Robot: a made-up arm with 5 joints.
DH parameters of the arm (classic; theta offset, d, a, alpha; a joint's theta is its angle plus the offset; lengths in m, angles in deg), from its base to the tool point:
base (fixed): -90 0.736 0.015 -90
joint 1: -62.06 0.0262 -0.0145 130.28
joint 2: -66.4 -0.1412 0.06 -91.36
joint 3: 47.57 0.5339 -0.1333 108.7
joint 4: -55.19 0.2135 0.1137 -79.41
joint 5: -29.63 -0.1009 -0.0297 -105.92
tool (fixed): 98.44 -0.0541 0 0
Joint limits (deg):
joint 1: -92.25..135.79
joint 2: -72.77..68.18
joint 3: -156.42..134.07
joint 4: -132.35..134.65
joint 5: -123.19..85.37
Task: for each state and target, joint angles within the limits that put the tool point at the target. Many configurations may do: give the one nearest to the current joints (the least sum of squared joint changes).
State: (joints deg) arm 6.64 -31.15 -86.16 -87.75 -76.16
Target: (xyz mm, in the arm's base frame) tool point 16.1 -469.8 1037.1
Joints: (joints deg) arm 12.07 -58.49 -72.47 -87.74 -73.90
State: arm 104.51 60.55 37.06 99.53 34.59
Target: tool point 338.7 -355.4 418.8
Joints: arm 114.46 40.82 40.84 106.03 38.29
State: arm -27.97 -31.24 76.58 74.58 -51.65
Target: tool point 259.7 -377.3 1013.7
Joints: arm 7.08 10.71 102.28 75.89 -50.57
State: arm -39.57 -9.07 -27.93 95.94 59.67
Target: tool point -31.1 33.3 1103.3
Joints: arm -29.94 -13.83 -36.60 59.47 56.54
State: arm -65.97 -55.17 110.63 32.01 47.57
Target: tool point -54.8 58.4 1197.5
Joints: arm -92.25 -32.97 92.35 26.62 42.45
